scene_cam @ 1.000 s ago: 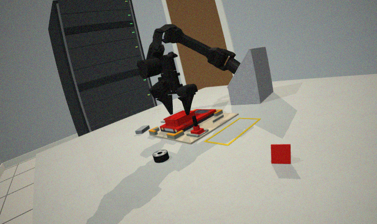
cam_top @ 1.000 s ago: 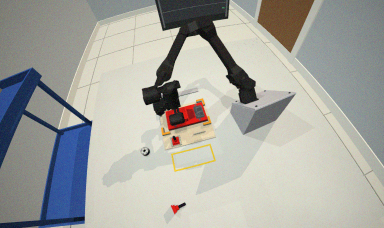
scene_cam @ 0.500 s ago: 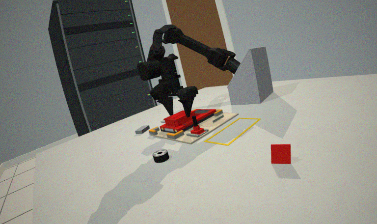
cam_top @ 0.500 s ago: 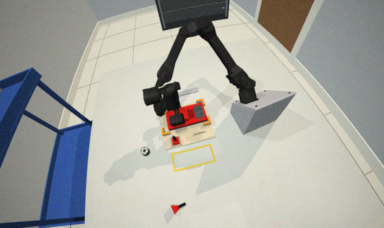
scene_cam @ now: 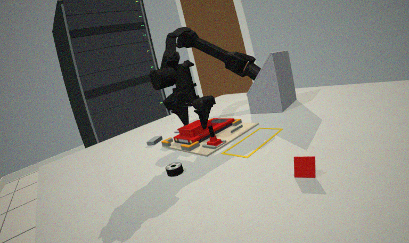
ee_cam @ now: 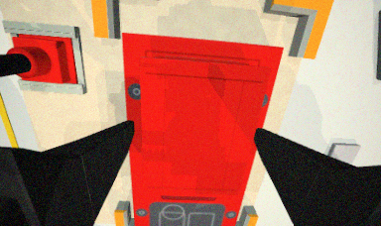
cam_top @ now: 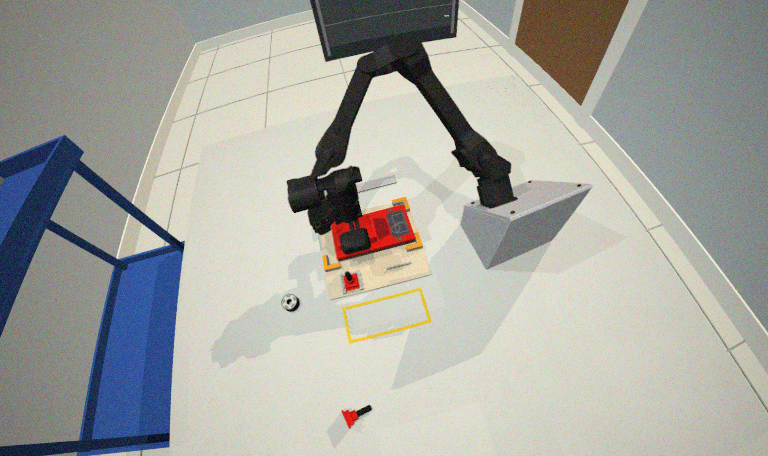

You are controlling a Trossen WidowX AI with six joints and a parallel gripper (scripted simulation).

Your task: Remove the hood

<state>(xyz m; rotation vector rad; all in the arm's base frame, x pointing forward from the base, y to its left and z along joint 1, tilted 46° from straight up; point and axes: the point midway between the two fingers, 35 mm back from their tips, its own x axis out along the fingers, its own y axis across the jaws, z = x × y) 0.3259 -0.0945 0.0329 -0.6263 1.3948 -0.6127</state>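
My gripper tip is now right at the red hood. Also, from my gripper tip: black wheel (20 cm ahead, 13 cm to the left, 3 cm below).
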